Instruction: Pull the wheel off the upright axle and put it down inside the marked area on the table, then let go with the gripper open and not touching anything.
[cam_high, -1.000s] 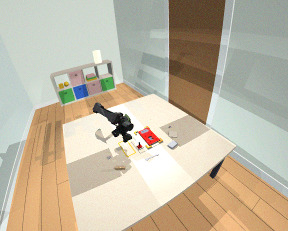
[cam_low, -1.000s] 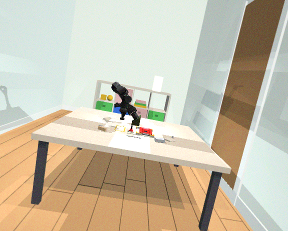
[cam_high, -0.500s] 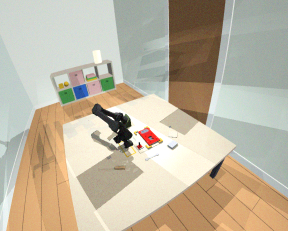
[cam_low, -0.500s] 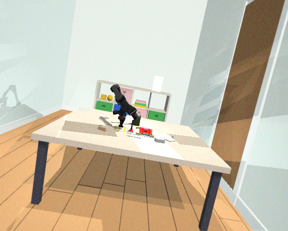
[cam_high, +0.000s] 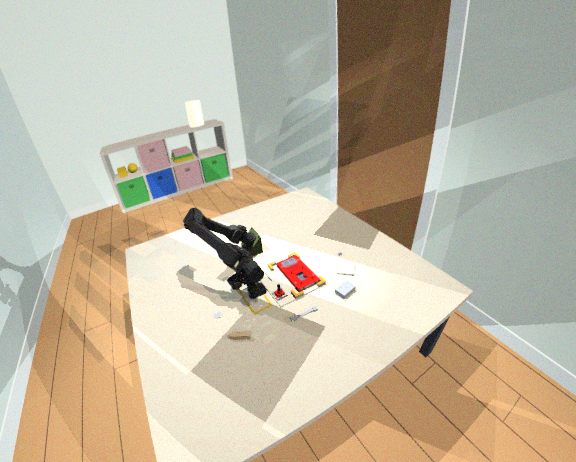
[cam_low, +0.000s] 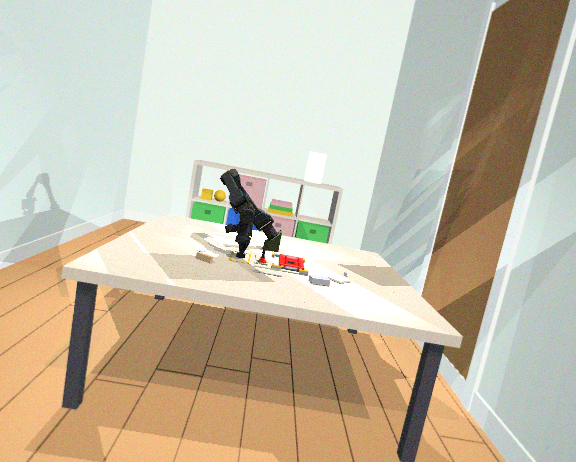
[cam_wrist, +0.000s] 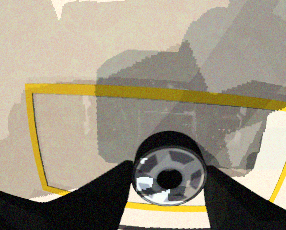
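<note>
Now: gripper tip right at the wheel. Also, from my gripper tip: axle: 50 mm ahead, 100 mm to the left, 30 mm above; then white piece: 70 mm ahead, 430 mm to the left; then wooden block: 180 mm ahead, 120 mm to the right.
</note>
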